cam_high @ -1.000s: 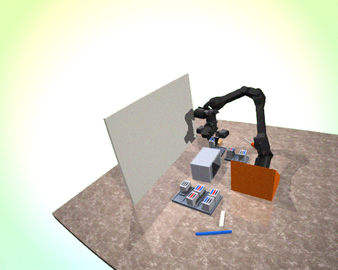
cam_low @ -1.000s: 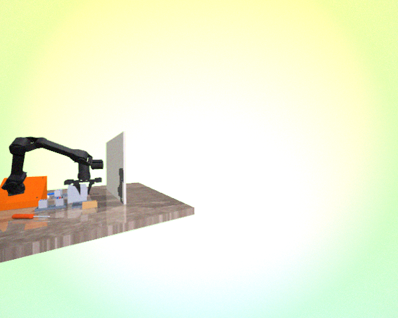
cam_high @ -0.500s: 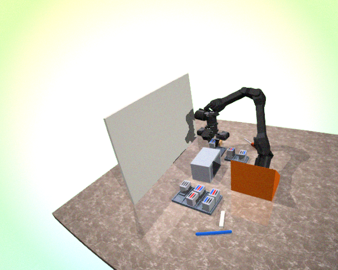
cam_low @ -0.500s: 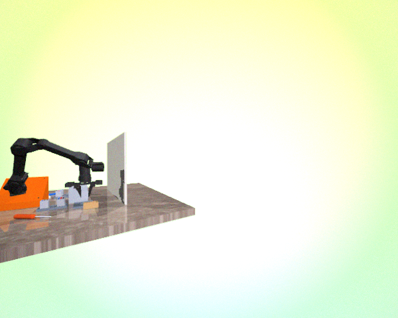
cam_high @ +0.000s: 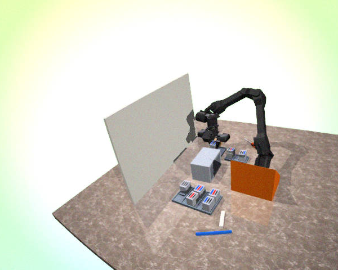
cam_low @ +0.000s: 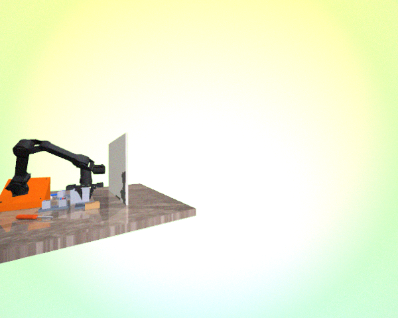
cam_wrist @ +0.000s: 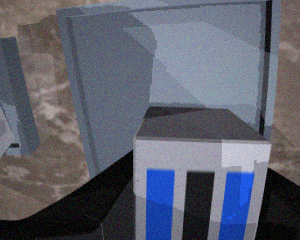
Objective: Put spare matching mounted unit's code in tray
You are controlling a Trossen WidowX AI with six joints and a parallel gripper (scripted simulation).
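Now: the grey spare 30 mm above my gripper tip. Round my gripper tip: flat grey tray: 30 mm below; tan block: 90 mm to the right, 20 mm below, 20 mm ahead; grey mounted unit: 190 mm to the left, 20 mm behind, 20 mm above.
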